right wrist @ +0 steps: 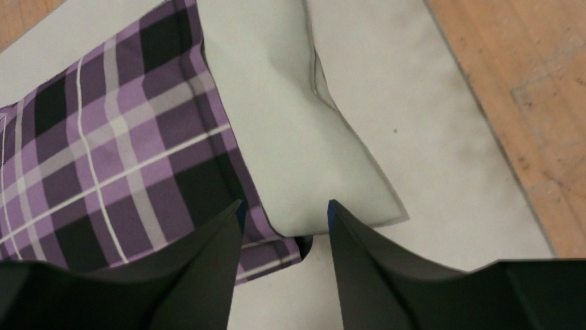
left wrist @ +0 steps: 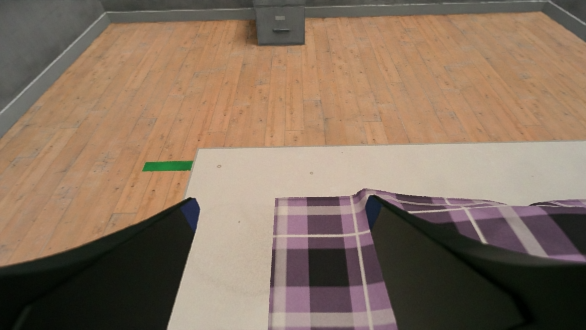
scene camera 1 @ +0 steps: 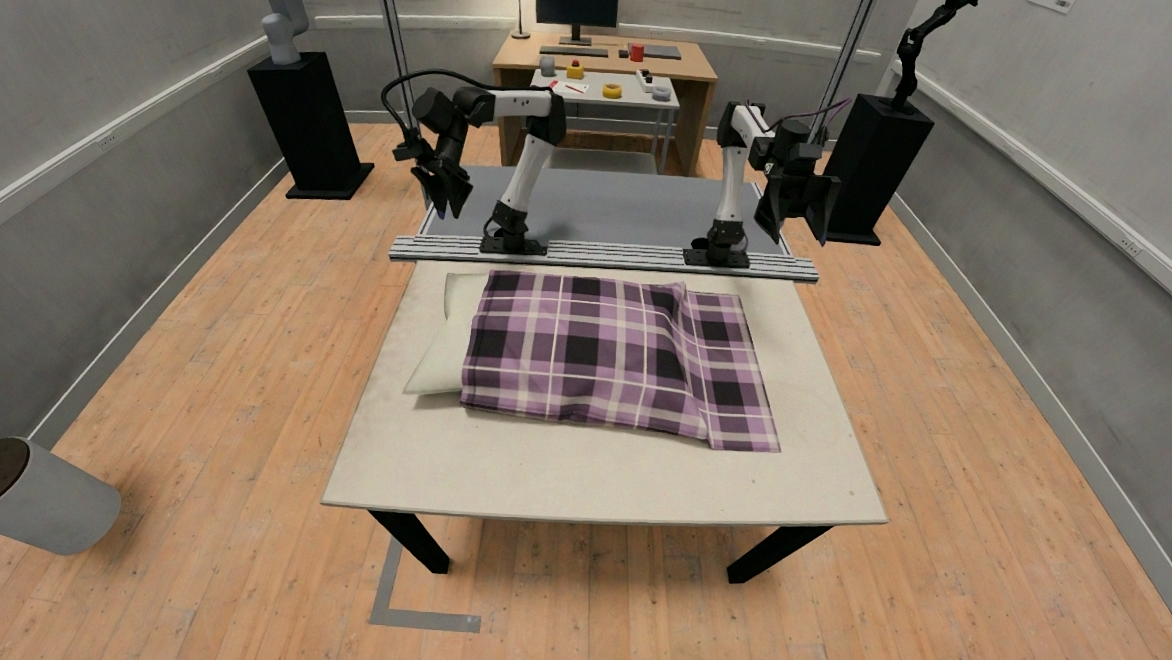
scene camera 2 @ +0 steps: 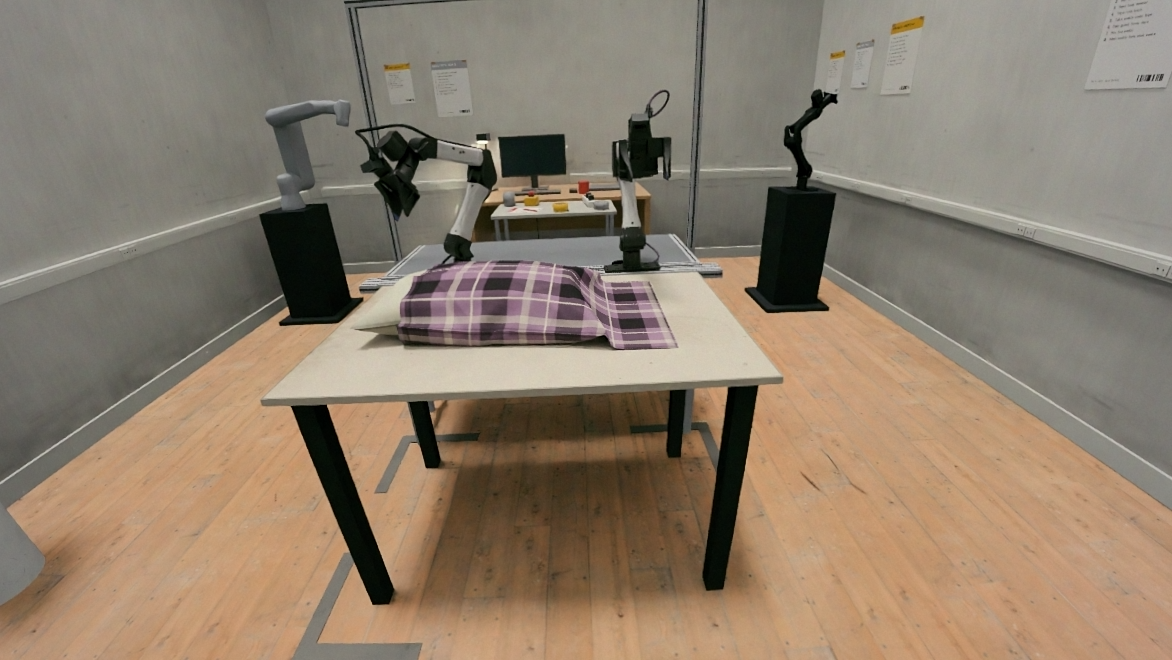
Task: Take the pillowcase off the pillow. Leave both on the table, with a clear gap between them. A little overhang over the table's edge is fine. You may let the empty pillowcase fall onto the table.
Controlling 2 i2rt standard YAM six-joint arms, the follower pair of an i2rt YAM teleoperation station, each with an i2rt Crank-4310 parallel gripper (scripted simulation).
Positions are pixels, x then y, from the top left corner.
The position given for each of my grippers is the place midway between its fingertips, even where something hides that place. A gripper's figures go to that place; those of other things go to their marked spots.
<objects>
My left gripper (scene camera 1: 801, 243) is 0.89 m from the lens. My right gripper (scene camera 1: 448, 219): 1.01 m from the lens. A pale pillow (scene camera 1: 440, 370) is 0.92 m from the lens.
</objects>
